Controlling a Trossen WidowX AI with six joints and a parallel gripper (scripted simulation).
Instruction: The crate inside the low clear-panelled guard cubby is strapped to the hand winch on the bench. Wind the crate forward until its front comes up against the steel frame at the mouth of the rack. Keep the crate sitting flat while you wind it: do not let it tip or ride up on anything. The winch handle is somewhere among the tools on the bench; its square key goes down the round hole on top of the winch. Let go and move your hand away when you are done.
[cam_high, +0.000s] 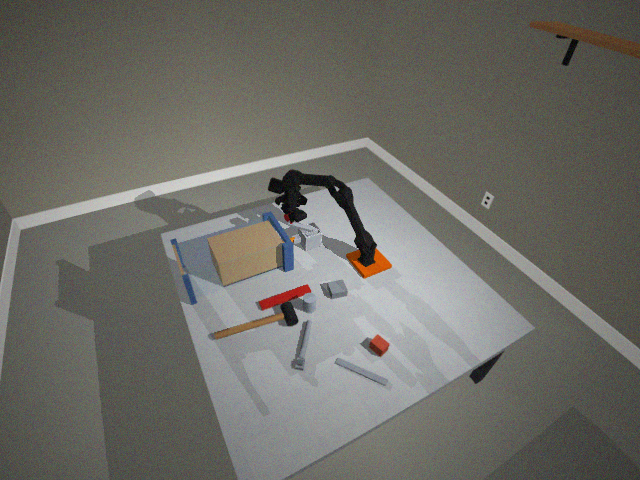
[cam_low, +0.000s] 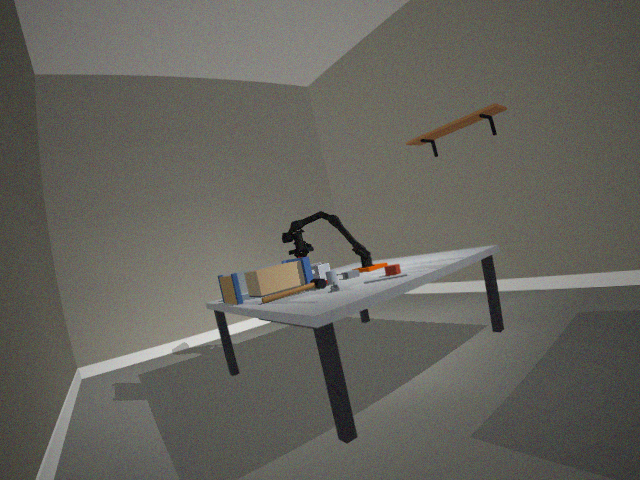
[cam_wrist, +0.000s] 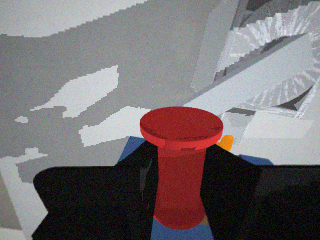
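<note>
Now: the grey crank arm 20 mm behind my gripper tip, 30 mm to the left of it and 10 mm below it. The rest, counted from my gripper tip: red bar: 220 mm ahead, 320 mm to the left, 110 mm below; red knob: 20 mm above; grey winch: 80 mm behind, 70 mm to the left, 80 mm below.
</note>
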